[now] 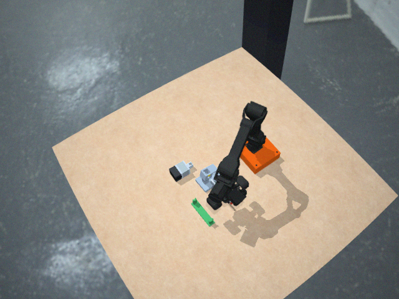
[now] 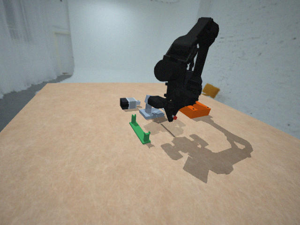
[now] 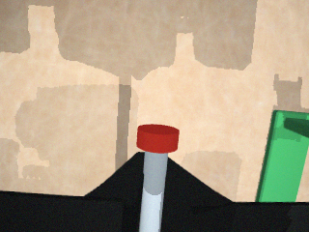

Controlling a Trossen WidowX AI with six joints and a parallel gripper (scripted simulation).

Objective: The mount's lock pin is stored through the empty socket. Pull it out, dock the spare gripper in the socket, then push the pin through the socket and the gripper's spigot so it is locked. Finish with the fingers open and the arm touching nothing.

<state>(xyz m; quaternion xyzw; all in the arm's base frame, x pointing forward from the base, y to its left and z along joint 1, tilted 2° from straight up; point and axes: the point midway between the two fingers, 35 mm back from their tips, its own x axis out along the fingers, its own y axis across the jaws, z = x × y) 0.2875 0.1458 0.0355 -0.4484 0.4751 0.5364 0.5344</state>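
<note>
Now: gripper tip 110 mm short of the green cradle, 50 mm to the left of it and 30 mm above it. The rest, counted from my gripper tip: spare gripper (50 mm ahead, 280 mm to the right, 40 mm below); then mount (20 mm behind, 160 mm to the right, 10 mm below).
</note>
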